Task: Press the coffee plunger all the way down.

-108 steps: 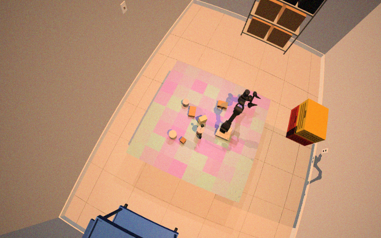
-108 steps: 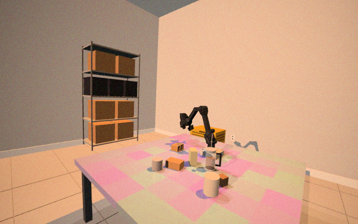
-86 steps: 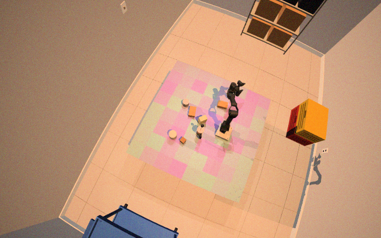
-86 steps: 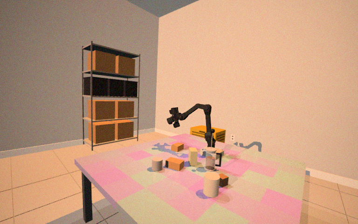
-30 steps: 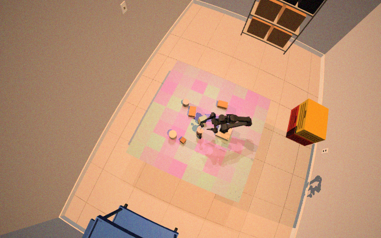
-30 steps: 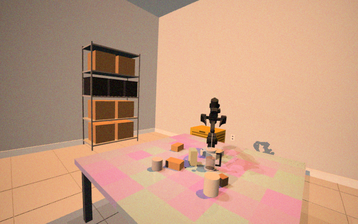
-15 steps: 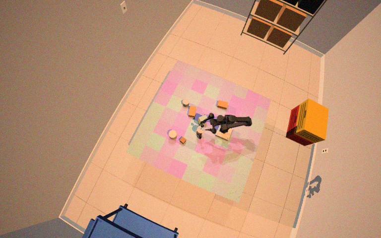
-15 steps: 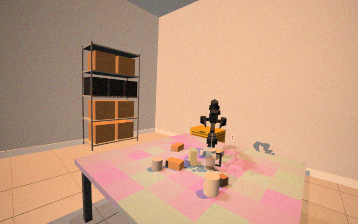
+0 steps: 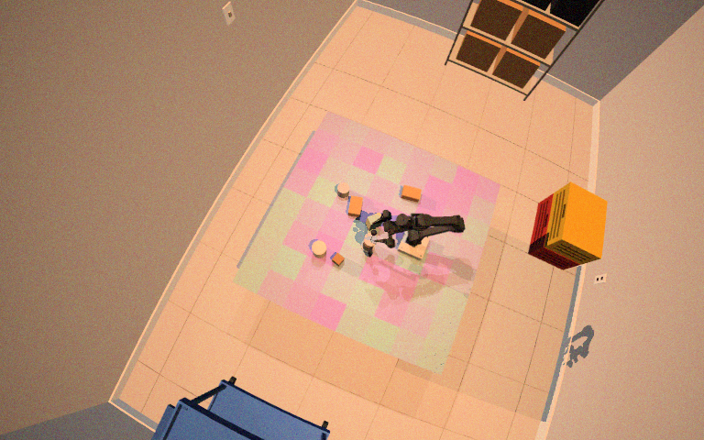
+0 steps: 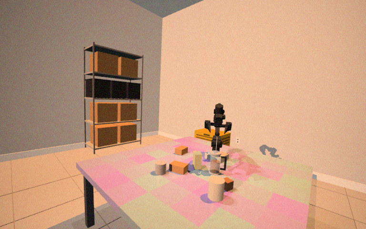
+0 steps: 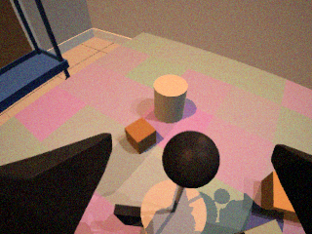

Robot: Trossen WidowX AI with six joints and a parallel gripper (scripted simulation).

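My gripper tip is now 140 mm above the coffee press, 10 mm to the right of it and 10 mm past it. Round my gripper tip: cream block 220 mm below, 130 mm to the right, 40 mm ahead.
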